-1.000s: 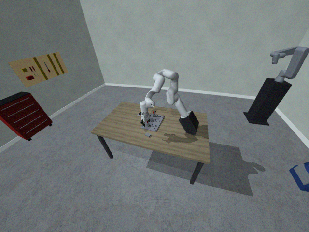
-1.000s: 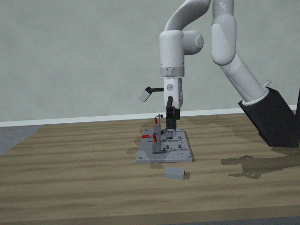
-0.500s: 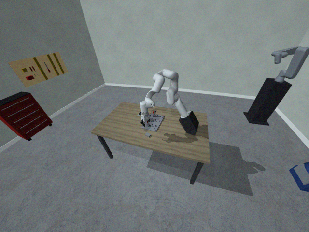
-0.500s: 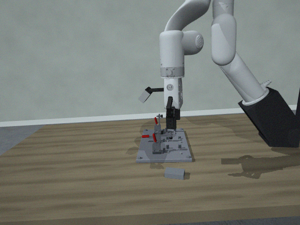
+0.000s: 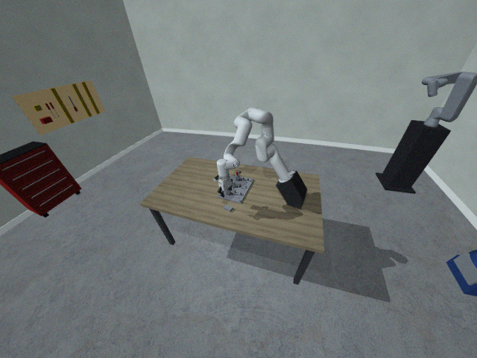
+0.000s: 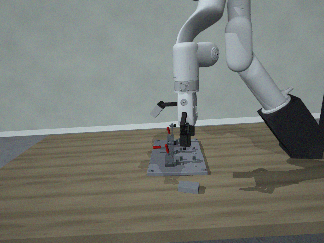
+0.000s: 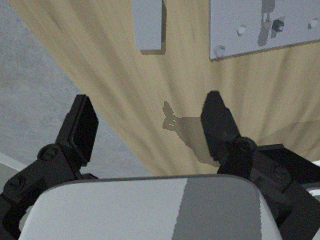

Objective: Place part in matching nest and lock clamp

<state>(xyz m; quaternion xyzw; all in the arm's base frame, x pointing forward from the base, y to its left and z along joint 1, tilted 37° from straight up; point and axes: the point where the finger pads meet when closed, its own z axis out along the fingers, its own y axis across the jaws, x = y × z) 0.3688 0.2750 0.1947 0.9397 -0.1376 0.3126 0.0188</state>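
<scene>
Right now my hand is 180 mm above the flat grey block. From my hand the other things lie so: grey fixture plate (10 mm ahead, 270 mm to the right, 180 mm below).
</scene>
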